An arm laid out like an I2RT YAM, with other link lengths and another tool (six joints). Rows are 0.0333 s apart.
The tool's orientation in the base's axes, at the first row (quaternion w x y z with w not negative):
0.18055 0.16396 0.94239 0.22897
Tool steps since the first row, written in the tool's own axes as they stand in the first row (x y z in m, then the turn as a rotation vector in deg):
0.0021 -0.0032 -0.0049 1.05 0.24 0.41
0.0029 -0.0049 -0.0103 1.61 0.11 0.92
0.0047 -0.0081 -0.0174 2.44 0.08 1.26
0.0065 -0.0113 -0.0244 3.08 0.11 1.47
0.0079 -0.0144 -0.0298 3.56 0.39 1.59
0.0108 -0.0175 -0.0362 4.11 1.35 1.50
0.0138 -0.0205 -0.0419 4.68 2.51 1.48
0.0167 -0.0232 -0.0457 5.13 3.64 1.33
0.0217 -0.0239 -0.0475 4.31 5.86 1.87
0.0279 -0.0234 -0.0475 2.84 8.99 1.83
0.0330 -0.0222 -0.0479 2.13 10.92 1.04
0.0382 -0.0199 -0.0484 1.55 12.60 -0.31
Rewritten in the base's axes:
-0.0046 -0.0037 0.0019 -0.70 0.77 -0.50
-0.0079 -0.0068 0.0054 -1.01 1.07 -1.14
-0.0132 -0.0115 0.0092 -1.61 1.49 -1.65
-0.0184 -0.0160 0.0130 -2.08 1.85 -1.98
-0.0226 -0.0201 0.0156 -2.39 2.31 -2.07
-0.0285 -0.0240 0.0186 -2.69 3.30 -1.67
-0.0342 -0.0274 0.0211 -2.94 4.50 -1.24
-0.0389 -0.0300 0.0221 -3.14 5.57 -0.68
-0.0443 -0.0293 0.0219 -1.69 7.32 0.18
-0.0496 -0.0264 0.0205 0.29 9.36 2.14
-0.0540 -0.0236 0.0201 1.03 10.41 3.93
-0.0583 -0.0198 0.0203 1.36 11.09 6.03

